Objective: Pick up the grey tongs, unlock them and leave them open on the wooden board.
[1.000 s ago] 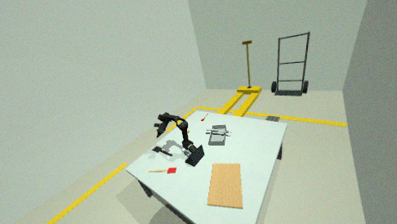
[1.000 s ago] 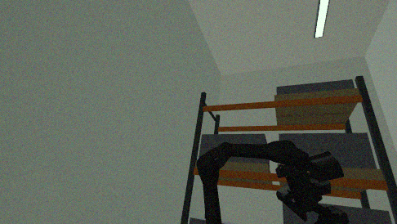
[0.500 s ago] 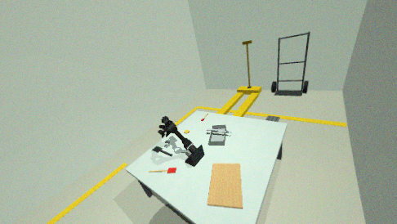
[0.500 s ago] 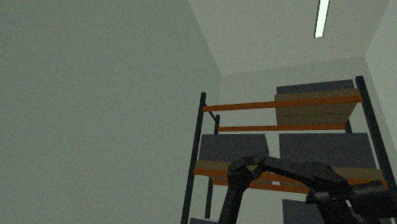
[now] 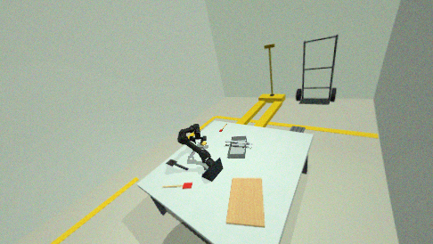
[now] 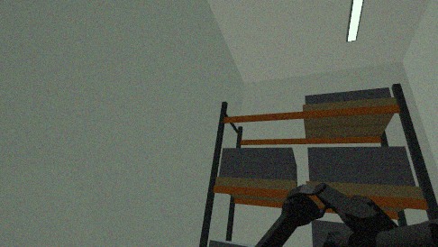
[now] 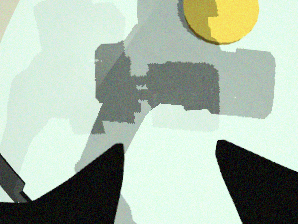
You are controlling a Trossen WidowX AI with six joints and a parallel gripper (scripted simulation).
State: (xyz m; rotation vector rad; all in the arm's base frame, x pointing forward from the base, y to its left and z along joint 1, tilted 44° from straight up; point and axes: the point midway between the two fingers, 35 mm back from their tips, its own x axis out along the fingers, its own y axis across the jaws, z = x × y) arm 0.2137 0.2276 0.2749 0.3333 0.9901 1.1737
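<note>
My gripper tip is 410 mm to the left of the grey roasting tin, 160 mm short of it and 60 mm above it. Round my gripper tip: red-headed tool 470 mm behind, 160 mm to the right, 80 mm below; then black tool 290 mm behind, 100 mm to the left, 80 mm below; then yellow disc 110 mm ahead, 80 mm below, 30 mm to the left.
</note>
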